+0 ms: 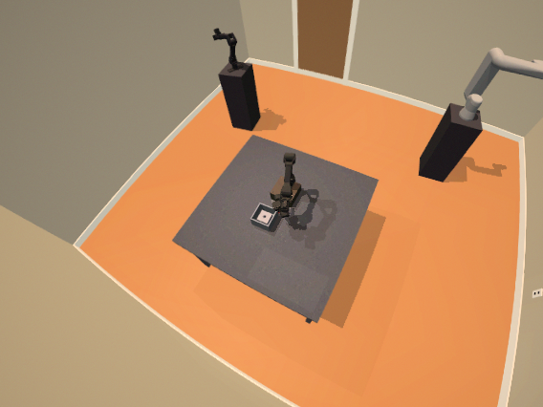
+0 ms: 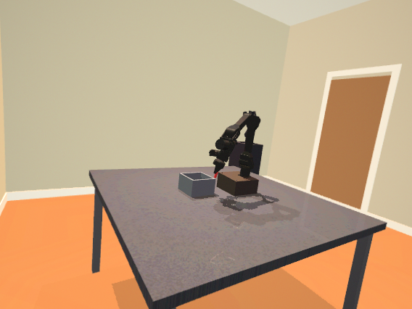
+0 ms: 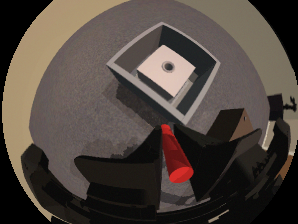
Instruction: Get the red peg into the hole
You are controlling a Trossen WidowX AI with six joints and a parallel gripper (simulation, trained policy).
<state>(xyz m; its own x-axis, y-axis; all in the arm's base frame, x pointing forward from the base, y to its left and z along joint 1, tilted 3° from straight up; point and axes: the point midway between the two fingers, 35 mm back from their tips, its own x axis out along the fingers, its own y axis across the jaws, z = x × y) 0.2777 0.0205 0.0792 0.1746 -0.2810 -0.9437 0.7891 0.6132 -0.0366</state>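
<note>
My gripper tip is now 4 cm short of the pale plate, 11 cm to the left of it and 9 cm above it. The rest, counted from my gripper tip: grey box: 4 cm ahead, 11 cm to the right, 11 cm below; red peg: 1 cm behind, 1 cm to the left, 1 cm above.
</note>
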